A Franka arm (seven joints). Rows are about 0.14 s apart.
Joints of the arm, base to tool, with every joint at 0 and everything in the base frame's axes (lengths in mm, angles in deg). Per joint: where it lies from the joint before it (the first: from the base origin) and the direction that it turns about. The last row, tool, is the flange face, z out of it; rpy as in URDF.
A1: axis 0 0 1 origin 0.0 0.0 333.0
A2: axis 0 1 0 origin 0.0 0.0 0.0
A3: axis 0 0 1 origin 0.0 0.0 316.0
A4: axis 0 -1 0 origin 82.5 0.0 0.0
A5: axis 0 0 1 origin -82.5 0.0 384.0
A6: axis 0 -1 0 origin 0.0 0.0 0.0
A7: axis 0 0 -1 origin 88.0 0.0 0.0
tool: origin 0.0 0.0 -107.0 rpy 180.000 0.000 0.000
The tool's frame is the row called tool.
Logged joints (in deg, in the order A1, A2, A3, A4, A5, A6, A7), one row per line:
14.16 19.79 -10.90 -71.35 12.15 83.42 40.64
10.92 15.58 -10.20 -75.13 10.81 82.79 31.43
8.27 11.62 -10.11 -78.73 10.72 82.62 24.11
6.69 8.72 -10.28 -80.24 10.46 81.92 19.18
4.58 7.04 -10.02 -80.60 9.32 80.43 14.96
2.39 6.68 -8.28 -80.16 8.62 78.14 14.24
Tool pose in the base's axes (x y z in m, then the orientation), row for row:
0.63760 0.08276 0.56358 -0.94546 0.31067 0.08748 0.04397
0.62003 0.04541 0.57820 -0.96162 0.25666 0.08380 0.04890
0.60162 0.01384 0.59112 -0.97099 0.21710 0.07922 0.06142
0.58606 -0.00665 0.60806 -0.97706 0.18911 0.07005 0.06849
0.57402 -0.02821 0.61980 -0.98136 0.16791 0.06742 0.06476
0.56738 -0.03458 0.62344 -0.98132 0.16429 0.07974 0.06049
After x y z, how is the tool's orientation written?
As a quaternion, x y z w.
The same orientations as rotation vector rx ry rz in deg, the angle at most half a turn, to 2 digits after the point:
-165.58 54.41 15.32
-167.90 44.81 14.63
-168.26 37.62 13.73
-168.59 32.63 12.09
-169.71 29.04 11.66
-170.14 28.48 13.83

